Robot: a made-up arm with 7 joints.
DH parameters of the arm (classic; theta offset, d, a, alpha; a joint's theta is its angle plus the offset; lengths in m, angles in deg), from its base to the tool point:
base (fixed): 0 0.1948 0 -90
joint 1: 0 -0.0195 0.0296 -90
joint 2: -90 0.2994 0.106 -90
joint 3: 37.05 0 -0.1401 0
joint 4: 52.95 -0.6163 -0.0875 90
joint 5: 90 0.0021 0.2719 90
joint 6: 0 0.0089 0.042 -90
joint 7: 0 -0.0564 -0.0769 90
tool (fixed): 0 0.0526 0 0
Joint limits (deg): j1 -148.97..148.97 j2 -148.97..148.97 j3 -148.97..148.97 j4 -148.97..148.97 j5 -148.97..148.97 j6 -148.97..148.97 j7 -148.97..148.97
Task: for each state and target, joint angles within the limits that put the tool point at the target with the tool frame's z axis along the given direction. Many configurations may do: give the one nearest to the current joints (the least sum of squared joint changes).
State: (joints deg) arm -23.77 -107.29 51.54 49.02 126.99 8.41 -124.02
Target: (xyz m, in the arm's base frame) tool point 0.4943 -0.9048 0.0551 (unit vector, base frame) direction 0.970 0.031 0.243
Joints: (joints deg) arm -34.11 -142.17 46.03 50.52 104.26 31.83 -148.97
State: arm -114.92 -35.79 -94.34 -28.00 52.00 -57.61 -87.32
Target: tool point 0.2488 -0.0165 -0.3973 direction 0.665 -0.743 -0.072
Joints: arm -128.87 -4.84 -118.78 -47.89 76.90 -62.48 -116.93
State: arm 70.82 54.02 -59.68 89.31 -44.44 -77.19 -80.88
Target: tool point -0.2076 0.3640 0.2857 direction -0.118 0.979 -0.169
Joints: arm 73.63 63.05 -98.69 97.74 -36.46 -36.99 -68.78
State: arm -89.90 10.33 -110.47 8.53 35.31 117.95 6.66
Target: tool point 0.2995 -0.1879 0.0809 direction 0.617 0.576 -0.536
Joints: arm -112.87 -33.48 -97.64 11.63 9.79 136.00 37.29
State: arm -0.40 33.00 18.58 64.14 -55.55 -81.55 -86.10
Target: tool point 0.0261 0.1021 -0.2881 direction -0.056 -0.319 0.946
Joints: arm -45.72 12.56 6.91 70.64 -31.08 -139.51 -94.80
